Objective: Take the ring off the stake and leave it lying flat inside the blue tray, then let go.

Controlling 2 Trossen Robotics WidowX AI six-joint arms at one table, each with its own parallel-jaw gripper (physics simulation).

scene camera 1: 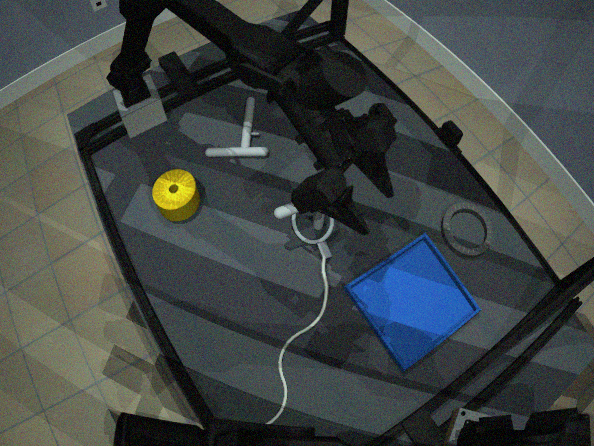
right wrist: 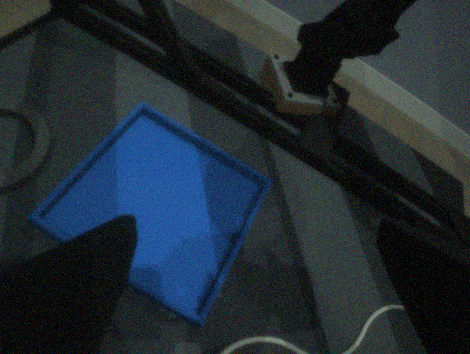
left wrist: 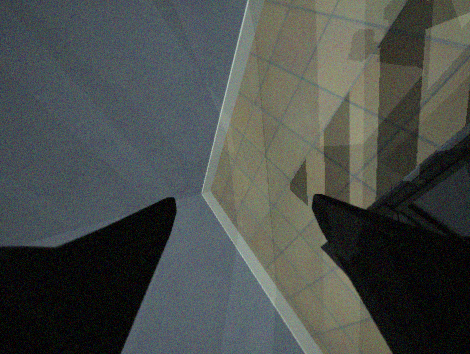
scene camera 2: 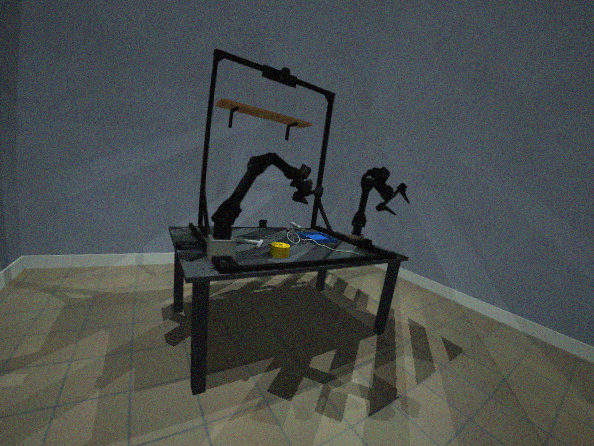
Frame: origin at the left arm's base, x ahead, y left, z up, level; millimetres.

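Where they show: left gripper, fingertip midpoint: point(left wrist: 244, 202) point(scene camera 2: 402, 209); right gripper, fingertip midpoint: point(scene camera 1: 379, 214) point(right wrist: 259, 229) point(scene camera 2: 314, 202); left arm's base, origin of the base link: point(scene camera 1: 475, 440) point(right wrist: 305, 79) point(scene camera 2: 356, 234); right arm's base, origin of the base link: point(scene camera 1: 135, 94) point(scene camera 2: 221, 237).
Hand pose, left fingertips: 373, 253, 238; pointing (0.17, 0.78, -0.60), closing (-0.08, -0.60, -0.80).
Observation:
Things, the pixels of their top centre, and the offset from my left fingertips, as dx, dy, dz. "spot": a spot on its surface instead.
- cord, surface spot: point(right wrist: 265, 341) spot: -25, -390, -278
- white bar end, surface spot: point(scene camera 1: 285, 211) spot: +82, -509, -172
- blue tray, middle of its top: point(right wrist: 166, 196) point(scene camera 1: 417, 298) point(scene camera 2: 317, 235) -184, -478, -262
- grey ring, middle of its top: point(scene camera 1: 468, 228) -254, -662, -269
- yellow cylinder, middle of its top: point(scene camera 1: 173, 188) point(scene camera 2: 280, 244) +316, -505, -234
- white T-shaped piece, middle of its top: point(scene camera 1: 239, 122) point(scene camera 2: 245, 240) +279, -720, -264
A white ring point(scene camera 1: 314, 242) point(scene camera 2: 294, 243) with a cord point(scene camera 1: 325, 290) point(right wrist: 265, 341) is around or against a pale post; a white bar end point(scene camera 1: 285, 211), seemingly the stake's, shows beside it. My right gripper point(scene camera 1: 378, 214) point(scene camera 2: 312, 196) point(right wrist: 259, 229) is open and empty, above the table, partly hiding ring and stake in scene camera 1. The blue tray point(scene camera 1: 415, 300) point(scene camera 2: 320, 236) point(right wrist: 165, 165) lies flat and empty. A grey ring point(scene camera 1: 446, 230) point(right wrist: 42, 142) lies flat beside it. My left gripper point(scene camera 2: 402, 208) point(left wrist: 244, 202) is open and empty, raised beyond the tray.
A yellow cylinder point(scene camera 1: 176, 197) point(scene camera 2: 280, 250) and a white T-shaped piece point(scene camera 1: 237, 151) point(scene camera 2: 255, 243) are on the table, on the right arm's side. Dark frame rails run along the table edges. A shelf point(scene camera 2: 262, 113) is on the wall behind.

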